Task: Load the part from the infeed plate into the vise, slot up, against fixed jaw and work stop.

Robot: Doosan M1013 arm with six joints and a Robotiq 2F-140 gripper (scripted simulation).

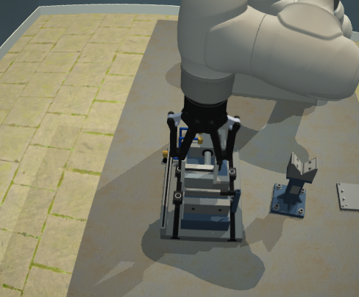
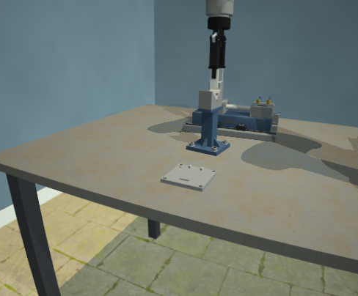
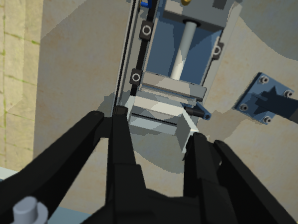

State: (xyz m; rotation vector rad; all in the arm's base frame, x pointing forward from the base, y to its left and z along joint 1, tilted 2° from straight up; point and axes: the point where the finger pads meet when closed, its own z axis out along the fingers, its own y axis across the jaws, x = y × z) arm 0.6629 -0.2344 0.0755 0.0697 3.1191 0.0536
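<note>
Right now my hand is 20 mm above the part. Round my hand: work stop: 80 mm below, 70 mm to the left; then moving jaw: 90 mm below, 30 mm behind, 20 mm to the left; then fixed jaw: 90 mm below, 30 mm ahead, 20 mm to the left.
</note>
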